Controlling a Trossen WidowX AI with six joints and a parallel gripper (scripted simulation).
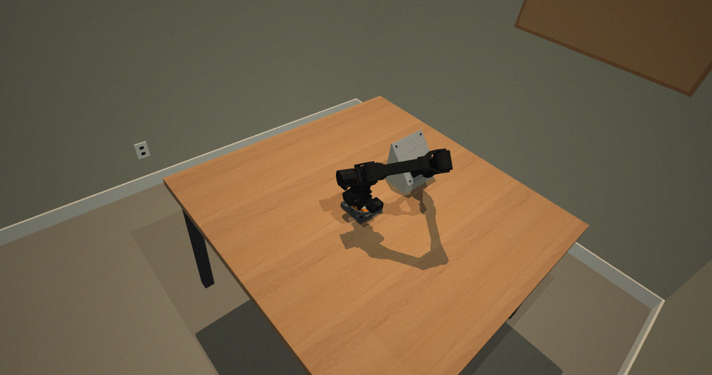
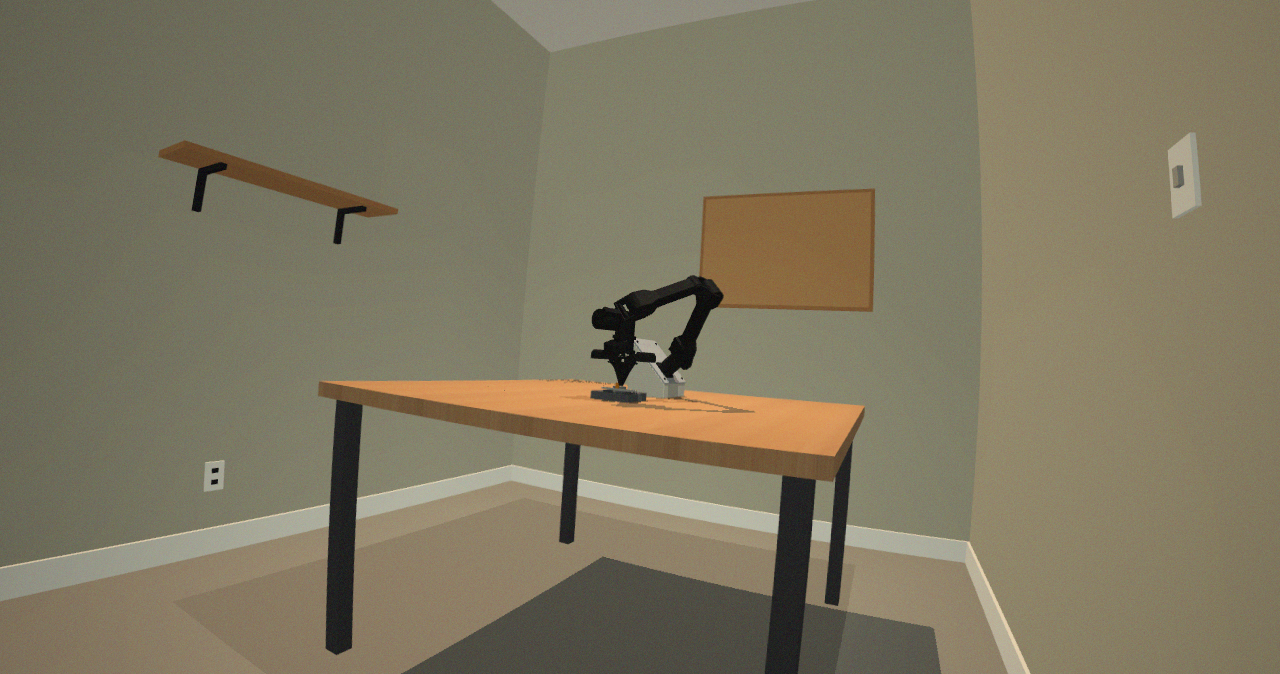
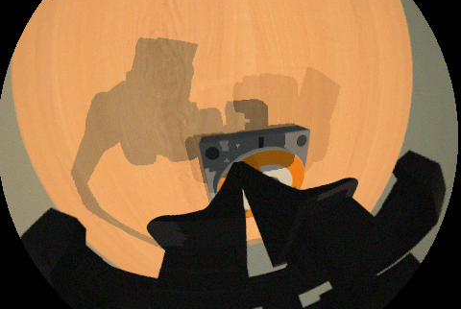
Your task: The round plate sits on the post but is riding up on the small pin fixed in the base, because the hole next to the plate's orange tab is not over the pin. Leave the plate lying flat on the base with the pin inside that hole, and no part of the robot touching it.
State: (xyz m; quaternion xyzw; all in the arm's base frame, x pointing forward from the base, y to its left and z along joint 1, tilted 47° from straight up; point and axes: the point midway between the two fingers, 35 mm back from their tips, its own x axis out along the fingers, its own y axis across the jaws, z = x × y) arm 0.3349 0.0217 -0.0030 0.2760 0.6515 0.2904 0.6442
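Now: the round plate 20 mm behind my gripper tip, 20 mm to the right of it and 10 mm below it. Also, from my gripper tip: dark grey square base (40 mm behind, 30 mm to the right, 20 mm below).
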